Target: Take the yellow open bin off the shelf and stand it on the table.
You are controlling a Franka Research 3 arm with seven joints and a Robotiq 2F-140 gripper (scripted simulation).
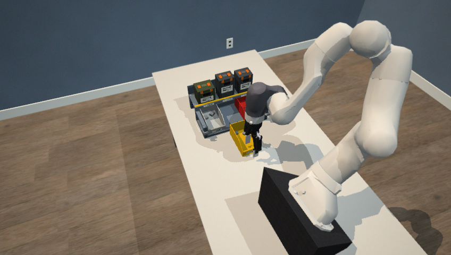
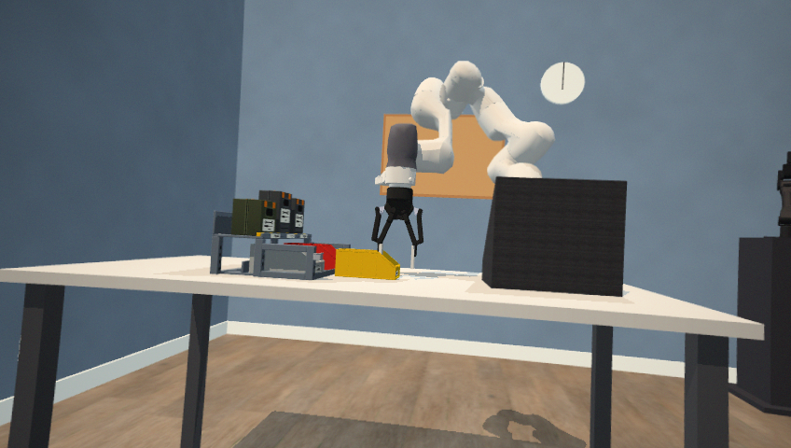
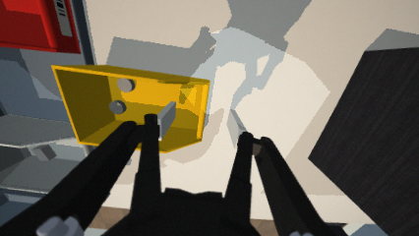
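Now: hand 8 cm short of the yellow open bin and 2 cm above it. The rest, counted from my hand: grey bin 27 cm ahead, 12 cm to the left, 1 cm below; then red bin 28 cm ahead, 10 cm to the right, 1 cm below.
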